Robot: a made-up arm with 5 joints. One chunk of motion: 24 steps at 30 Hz.
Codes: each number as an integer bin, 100 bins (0 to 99) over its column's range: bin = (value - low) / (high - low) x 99, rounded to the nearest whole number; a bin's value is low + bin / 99 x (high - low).
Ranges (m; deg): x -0.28..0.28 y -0.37..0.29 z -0.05..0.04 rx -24..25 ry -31..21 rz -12..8
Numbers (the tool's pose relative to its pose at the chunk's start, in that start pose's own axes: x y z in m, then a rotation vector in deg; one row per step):
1: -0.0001 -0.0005 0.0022 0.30 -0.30 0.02
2: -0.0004 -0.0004 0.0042 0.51 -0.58 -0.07
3: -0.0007 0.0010 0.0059 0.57 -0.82 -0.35
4: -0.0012 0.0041 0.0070 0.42 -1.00 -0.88
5: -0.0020 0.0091 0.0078 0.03 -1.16 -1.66
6: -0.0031 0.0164 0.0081 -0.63 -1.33 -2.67
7: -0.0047 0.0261 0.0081 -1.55 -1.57 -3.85
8: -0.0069 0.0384 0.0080 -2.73 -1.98 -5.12
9: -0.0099 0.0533 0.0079 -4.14 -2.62 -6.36
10: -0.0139 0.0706 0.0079 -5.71 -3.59 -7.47
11: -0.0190 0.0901 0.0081 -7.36 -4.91 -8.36
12: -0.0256 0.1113 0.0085 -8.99 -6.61 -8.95
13: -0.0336 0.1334 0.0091 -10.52 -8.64 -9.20
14: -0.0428 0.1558 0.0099 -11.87 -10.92 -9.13
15: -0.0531 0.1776 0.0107 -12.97 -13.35 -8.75
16: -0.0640 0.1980 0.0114 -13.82 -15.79 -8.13
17: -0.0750 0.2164 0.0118 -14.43 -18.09 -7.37
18: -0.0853 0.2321 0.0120 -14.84 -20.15 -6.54
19: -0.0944 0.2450 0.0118 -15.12 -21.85 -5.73
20: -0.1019 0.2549 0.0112 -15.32 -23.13 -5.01
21: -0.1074 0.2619 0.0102 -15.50 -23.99 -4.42
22: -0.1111 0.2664 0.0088 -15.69 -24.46 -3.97
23: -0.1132 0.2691 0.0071 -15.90 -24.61 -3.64
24: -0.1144 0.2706 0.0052 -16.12 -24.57 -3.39
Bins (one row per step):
1: 49 55 57 49 58 59
2: 49 55 60 50 58 59
3: 49 56 61 50 57 58
4: 49 56 63 49 57 55
5: 49 57 64 49 57 51
6: 49 58 64 47 56 46
7: 49 59 64 45 56 40
8: 48 61 64 43 55 34
9: 48 63 64 40 54 28
10: 47 66 64 37 52 22
11: 46 69 64 34 50 18
12: 45 72 64 30 46 15
13: 44 76 65 27 43 14
14: 42 79 66 25 38 14
15: 40 82 67 22 34 16
16: 38 85 68 21 29 19
17: 36 88 68 19 25 23
18: 34 90 68 19 21 27
19: 33 92 68 18 17 31
20: 31 94 67 18 15 35
21: 31 95 66 17 13 38
22: 30 95 65 17 12 40
23: 29 96 63 16 12 41
24: 29 96 61 16 12 43

